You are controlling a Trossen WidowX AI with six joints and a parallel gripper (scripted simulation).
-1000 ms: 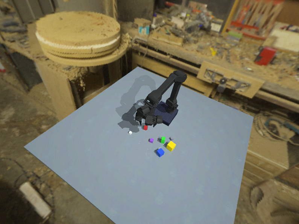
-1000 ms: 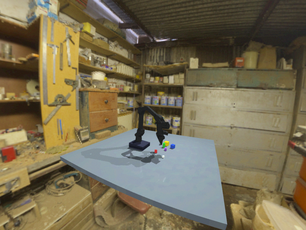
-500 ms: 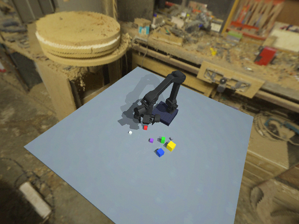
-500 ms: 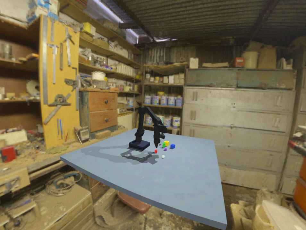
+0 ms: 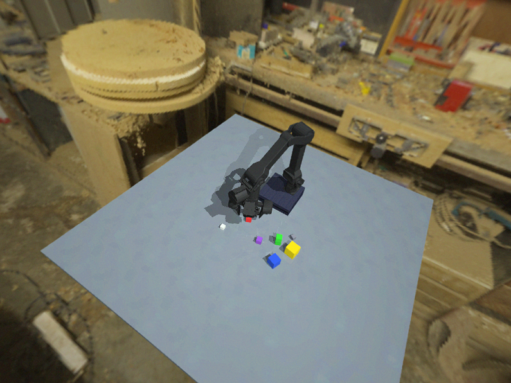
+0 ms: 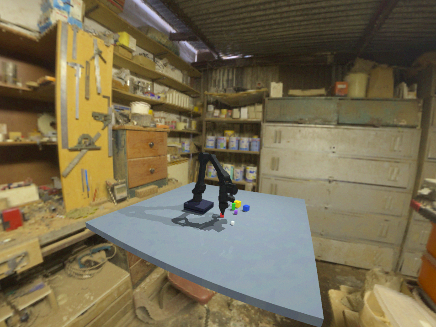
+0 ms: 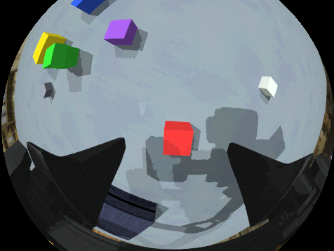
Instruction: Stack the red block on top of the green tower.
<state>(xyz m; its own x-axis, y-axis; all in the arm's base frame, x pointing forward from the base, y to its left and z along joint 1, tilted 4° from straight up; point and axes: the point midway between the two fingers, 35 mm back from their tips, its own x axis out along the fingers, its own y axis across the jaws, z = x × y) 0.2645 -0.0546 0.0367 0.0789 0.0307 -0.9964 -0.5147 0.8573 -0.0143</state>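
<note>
Now: gripper tip 2 cm above the red block. Round my gripper tip: small white block 11 cm ahead, 6 cm to the right, 3 cm below; then tiny grey block 21 cm to the left, 6 cm behind, 3 cm below; then purple block 11 cm to the left, 6 cm ahead, 2 cm below.
</note>
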